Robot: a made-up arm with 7 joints.
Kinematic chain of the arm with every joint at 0, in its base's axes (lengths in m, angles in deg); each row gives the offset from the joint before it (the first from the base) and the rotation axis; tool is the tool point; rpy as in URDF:
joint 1: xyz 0 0 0.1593 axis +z
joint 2: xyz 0 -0.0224 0.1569 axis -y
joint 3: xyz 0 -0.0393 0.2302 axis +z
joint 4: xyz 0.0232 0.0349 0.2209 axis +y
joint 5: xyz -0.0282 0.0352 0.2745 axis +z
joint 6: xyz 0 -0.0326 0.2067 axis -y
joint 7: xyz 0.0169 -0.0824 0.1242 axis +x
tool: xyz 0 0 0 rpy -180 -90 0
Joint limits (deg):
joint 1: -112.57..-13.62
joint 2: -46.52..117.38
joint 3: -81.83..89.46
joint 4: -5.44..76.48
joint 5: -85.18..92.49
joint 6: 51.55..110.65
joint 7: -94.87..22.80
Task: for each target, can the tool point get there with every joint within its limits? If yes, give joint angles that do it. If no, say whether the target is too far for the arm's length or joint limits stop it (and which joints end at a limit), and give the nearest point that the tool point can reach.
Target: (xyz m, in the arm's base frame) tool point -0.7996 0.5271 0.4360
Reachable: yes | joints -41.10 101.53 -9.19 51.06 -12.10 83.58 -25.93
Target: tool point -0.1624 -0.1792 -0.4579
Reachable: no: joint limits stop it (at a limit: joint 1, joint 2, joint 4, joint 5, joint 6) | nearest point -0.6853 0.0429 -0.3086 | short by 0.587 m
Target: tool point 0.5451 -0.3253 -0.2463
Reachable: no: joint limits stop it (at a limit: joint 2, joint 4, joint 5, joint 6) | nearest point 0.6651 -0.3969 0.2227 | short by 0.489 m
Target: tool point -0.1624 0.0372 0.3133
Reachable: no: joint limits stop it (at a limit: joint 1, joint 2, joint 4, joint 5, joint 6) | nearest point -0.5158 0.3762 0.4384 | short by 0.505 m
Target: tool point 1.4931 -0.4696 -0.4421
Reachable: no: too far | nearest point 0.7411 -0.2594 0.2316 | short by 1.031 m
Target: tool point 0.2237 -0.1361 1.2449
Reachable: yes | joints -30.89 -22.22 -29.58 3.92 -17.67 90.79 -72.66
